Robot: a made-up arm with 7 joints. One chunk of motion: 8 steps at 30 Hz.
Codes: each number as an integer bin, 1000 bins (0 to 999) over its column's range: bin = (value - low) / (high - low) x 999, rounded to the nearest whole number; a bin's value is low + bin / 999 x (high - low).
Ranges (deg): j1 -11..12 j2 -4..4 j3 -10..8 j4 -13..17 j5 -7..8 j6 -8..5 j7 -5..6
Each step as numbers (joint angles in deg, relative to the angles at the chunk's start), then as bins.
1 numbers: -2.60 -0.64 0.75 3.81 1.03 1.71 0.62
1 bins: 365 420 597 560 535 746 510
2 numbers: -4.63 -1.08 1.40 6.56 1.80 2.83 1.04
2 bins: 277 365 633 651 586 832 549
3 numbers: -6.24 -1.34 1.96 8.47 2.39 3.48 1.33
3 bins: 207 332 664 715 625 882 575
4 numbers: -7.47 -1.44 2.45 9.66 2.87 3.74 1.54
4 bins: 153 320 691 755 657 902 594
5 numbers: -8.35 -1.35 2.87 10.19 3.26 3.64 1.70
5 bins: 115 331 714 772 683 894 608
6 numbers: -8.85 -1.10 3.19 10.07 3.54 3.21 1.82
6 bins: 93 362 732 768 702 861 619
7 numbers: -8.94 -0.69 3.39 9.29 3.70 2.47 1.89
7 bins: 89 413 743 742 713 805 626
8 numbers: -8.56 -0.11 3.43 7.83 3.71 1.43 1.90
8 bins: 106 486 745 694 713 725 627
